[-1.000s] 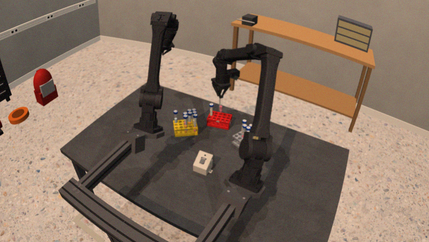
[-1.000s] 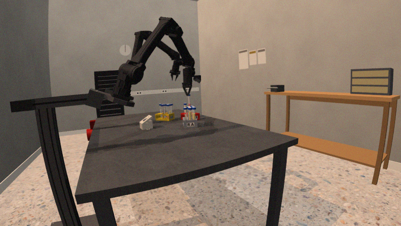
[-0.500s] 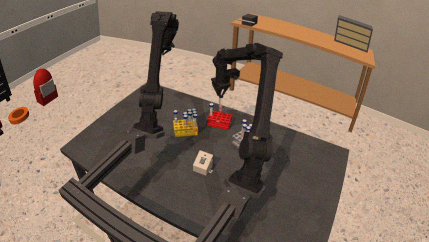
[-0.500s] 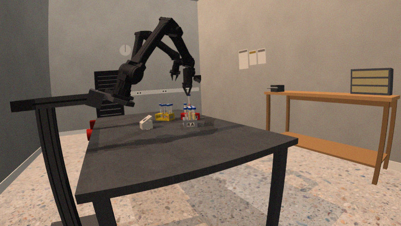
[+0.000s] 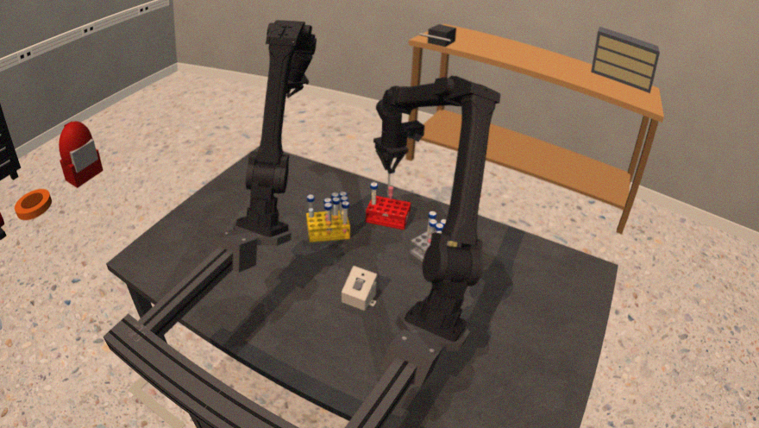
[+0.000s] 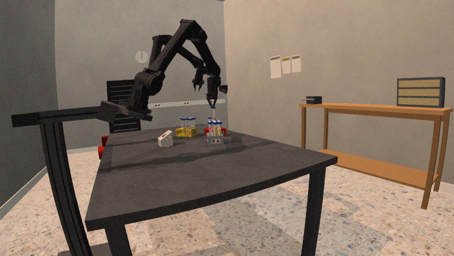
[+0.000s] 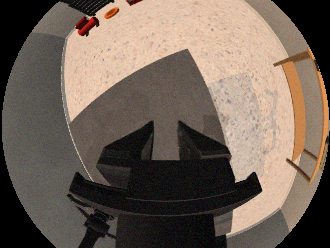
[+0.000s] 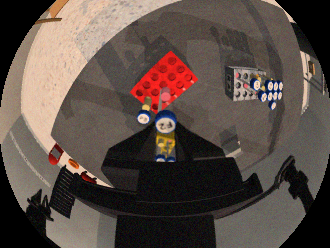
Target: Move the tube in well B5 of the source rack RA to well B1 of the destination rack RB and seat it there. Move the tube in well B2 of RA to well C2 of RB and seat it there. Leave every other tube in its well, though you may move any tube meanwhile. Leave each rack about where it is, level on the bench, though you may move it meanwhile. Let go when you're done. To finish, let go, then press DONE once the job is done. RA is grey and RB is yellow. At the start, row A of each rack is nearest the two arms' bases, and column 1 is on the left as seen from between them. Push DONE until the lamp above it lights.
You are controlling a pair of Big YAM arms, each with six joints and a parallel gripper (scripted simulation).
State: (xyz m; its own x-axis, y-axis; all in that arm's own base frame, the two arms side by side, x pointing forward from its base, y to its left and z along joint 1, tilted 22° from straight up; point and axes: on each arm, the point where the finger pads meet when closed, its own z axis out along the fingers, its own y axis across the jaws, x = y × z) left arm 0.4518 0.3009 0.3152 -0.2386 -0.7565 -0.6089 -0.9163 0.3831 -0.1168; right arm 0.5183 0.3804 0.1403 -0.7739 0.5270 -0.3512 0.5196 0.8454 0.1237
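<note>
The red rack lies 17 cm below my right hand and 1 cm ahead of it.
</note>
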